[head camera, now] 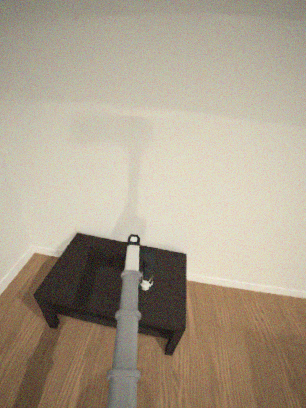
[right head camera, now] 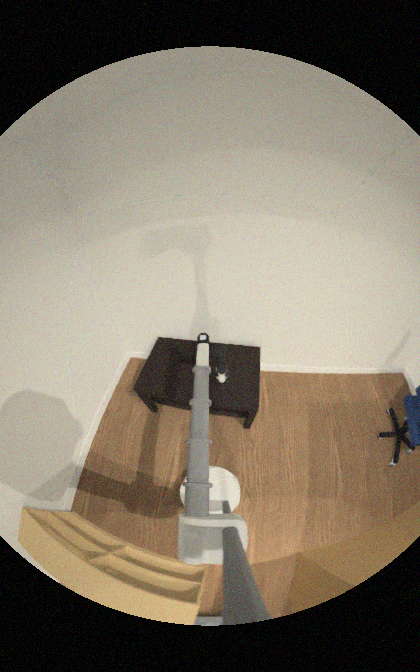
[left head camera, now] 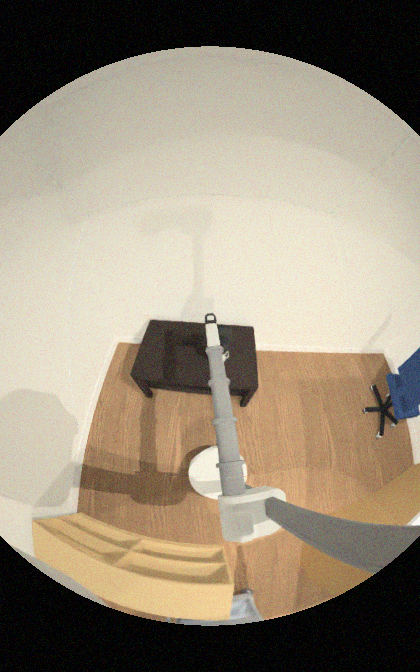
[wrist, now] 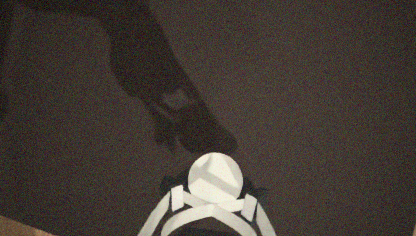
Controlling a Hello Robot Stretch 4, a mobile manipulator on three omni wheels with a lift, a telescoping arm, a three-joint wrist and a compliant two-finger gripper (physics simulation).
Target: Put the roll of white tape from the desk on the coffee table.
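Frame: origin at the robot's base, x ahead, y left, z up, level; centimetres.
Seen in the pictures: gripper, between the fingertips: (head camera: 145,289) (wrist: 214,187).
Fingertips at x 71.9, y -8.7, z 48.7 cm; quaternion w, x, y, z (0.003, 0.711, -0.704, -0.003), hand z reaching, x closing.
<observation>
A point is followed by its place in that frame.
The roll of white tape (head camera: 146,285) {x 72.6, y -9.2, z 52.3 cm} (right head camera: 221,377) (wrist: 215,172) {x 74.0, y -8.6, z 52.1 cm} shows as a pale round disc in the wrist view. My gripper (wrist: 214,187) {x 71.9, y -8.7, z 48.7 cm} is shut on it, one fingertip on each side. Tape and fingers are over the right half of the dark coffee table (head camera: 62,295) {x 69.6, y 39.8, z 42.3 cm} (left head camera: 150,370) (right head camera: 155,385) (wrist: 325,100) {x 83.7, y -22.0, z 42.2 cm}. The gripper's shadow falls on the table top near the tape. I cannot tell how large the gap below the tape is. In the left head view the arm partly hides the gripper and tape. The desk cannot be made out with certainty.
The extended arm (head camera: 127,330) {x 33.5, y -0.1, z 90.9 cm} (left head camera: 223,425) (right head camera: 200,425) reaches over the table towards the wall. A white round object (left head camera: 202,470) (right head camera: 226,487) is on the floor beneath the arm. A wooden compartment unit (left head camera: 150,590) is at the lower left, and a blue chair (left head camera: 407,395) at the right.
</observation>
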